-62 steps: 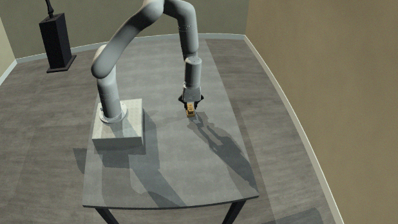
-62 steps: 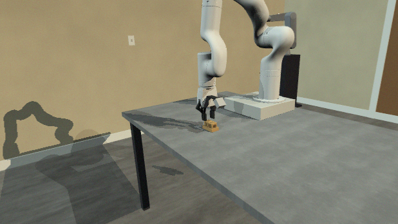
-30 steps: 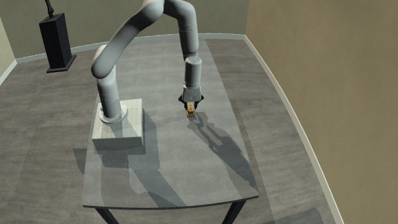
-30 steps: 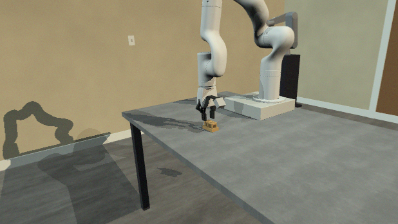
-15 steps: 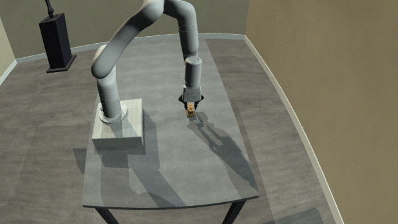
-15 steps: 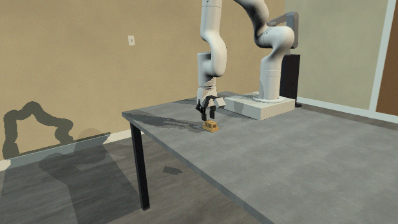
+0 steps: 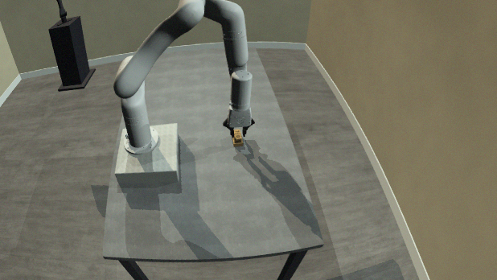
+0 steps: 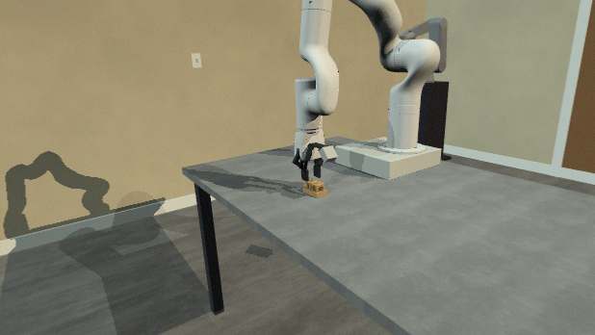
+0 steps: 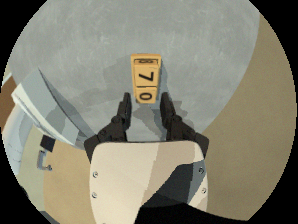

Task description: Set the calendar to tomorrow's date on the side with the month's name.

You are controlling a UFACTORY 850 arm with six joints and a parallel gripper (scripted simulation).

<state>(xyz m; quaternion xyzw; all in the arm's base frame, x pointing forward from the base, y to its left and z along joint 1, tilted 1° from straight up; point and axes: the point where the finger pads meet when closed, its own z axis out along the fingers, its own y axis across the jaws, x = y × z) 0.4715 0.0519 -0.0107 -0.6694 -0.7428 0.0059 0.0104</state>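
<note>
Now: hand 20 mm to the right of the small wooden calendar tray and 60 mm above it.
</note>
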